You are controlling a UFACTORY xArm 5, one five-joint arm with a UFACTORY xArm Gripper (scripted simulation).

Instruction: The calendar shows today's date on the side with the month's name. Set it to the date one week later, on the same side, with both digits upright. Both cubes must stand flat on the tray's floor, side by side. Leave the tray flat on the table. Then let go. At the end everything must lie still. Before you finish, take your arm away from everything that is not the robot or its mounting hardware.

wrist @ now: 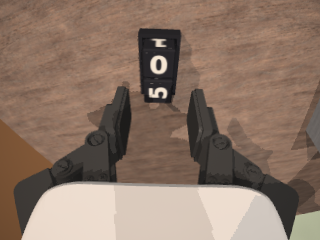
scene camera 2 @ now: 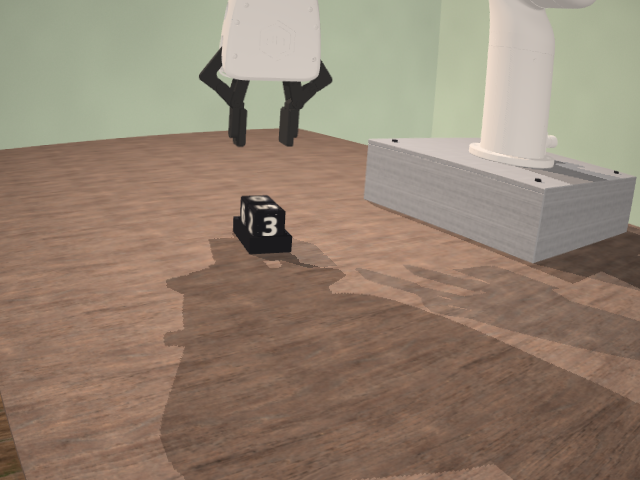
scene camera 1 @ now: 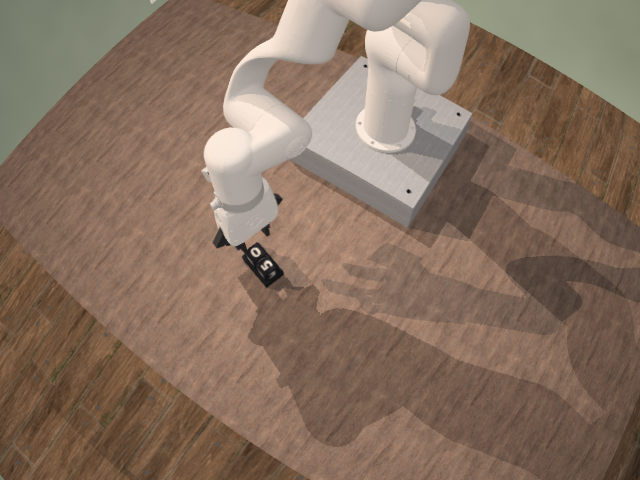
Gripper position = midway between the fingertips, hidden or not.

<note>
In view: the gripper (scene camera 2: 262,144), a cube (scene camera 2: 268,219) and a tray (scene camera 2: 282,243).
The tray is seen too in the wrist view (wrist: 143,33). The gripper is seen too in the wrist view (wrist: 159,102) and in scene camera 1 (scene camera 1: 252,238).
</note>
